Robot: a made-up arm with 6 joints.
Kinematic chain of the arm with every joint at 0, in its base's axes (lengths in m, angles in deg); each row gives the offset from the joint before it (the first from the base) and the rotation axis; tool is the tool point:
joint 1: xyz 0 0 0.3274 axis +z
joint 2: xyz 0 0 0 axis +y
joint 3: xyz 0 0 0.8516 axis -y
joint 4: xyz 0 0 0 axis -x
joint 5: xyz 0.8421 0 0 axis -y
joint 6: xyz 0 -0.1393 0 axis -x
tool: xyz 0 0 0
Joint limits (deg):
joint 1: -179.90..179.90
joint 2: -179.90..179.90
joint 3: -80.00..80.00
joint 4: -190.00..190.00
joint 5: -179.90..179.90
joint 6: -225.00..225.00
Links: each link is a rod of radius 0.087 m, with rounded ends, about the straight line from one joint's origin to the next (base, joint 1, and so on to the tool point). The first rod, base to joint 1, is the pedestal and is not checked.
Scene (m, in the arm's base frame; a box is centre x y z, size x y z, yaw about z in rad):
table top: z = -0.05
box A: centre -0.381 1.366 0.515 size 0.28 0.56 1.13 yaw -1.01
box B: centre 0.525 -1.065 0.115 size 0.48 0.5 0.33 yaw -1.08
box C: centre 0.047 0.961 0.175 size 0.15 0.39 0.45 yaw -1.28
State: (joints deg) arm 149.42 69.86 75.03 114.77 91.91 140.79
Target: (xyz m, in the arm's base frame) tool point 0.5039 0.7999 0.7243
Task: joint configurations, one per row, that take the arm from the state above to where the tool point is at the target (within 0.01 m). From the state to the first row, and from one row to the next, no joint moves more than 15 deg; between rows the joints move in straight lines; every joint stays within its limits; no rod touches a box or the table.
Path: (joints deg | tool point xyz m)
1: 145.01 57.45 60.73 113.95 85.14 150.11 | -1.3033 0.8432 0.9609
2: 140.60 45.03 46.43 113.14 78.36 159.43 | -1.1484 0.8725 1.0779
3: 136.19 32.62 32.13 112.32 71.59 168.76 | -0.9764 0.8633 1.1663
4: 131.79 20.21 17.83 111.50 64.81 178.08 | -0.7984 0.8167 1.2211
5: 127.38 7.80 3.53 110.69 58.04 187.40 | -0.6250 0.7370 1.2384
6: 122.97 -4.62 -10.77 109.87 51.27 196.72 | -0.4657 0.6309 1.2163
7: 109.48 -0.87 -13.64 109.03 59.40 185.54 | -0.3221 0.7744 1.1212
8: 95.98 2.88 -16.52 108.20 67.52 174.35 | -0.1351 0.8717 1.0230
9: 82.49 6.62 -19.39 107.37 75.65 163.16 | 0.0781 0.9109 0.9235
10: 69.00 10.37 -22.26 106.53 83.78 151.98 | 0.2979 0.8866 0.8235
11: 55.51 14.12 -25.14 105.70 91.91 140.79 | 0.5038 0.7999 0.7242

